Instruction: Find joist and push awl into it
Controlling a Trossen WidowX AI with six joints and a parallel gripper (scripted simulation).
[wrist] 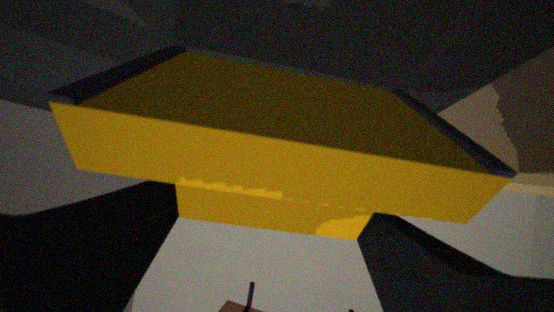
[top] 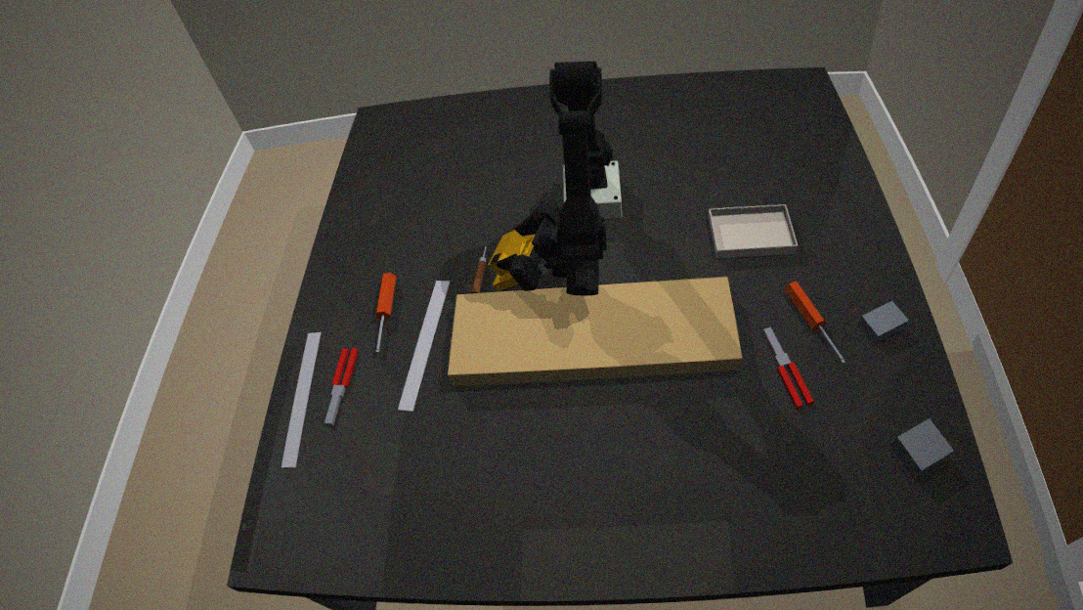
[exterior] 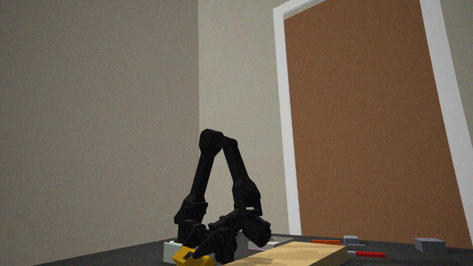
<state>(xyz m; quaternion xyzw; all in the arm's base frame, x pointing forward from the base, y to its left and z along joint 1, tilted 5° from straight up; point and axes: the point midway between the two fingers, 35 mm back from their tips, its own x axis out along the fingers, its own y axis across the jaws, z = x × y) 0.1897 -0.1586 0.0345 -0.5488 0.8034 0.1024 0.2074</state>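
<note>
My gripper tip is 10 mm short of the yellow stud finder and 10 mm above it. Also, from my gripper tip: white tray 500 mm to the left, 50 mm below, 20 mm behind; then awl 60 mm to the right, 60 mm below, 10 mm behind.
</note>
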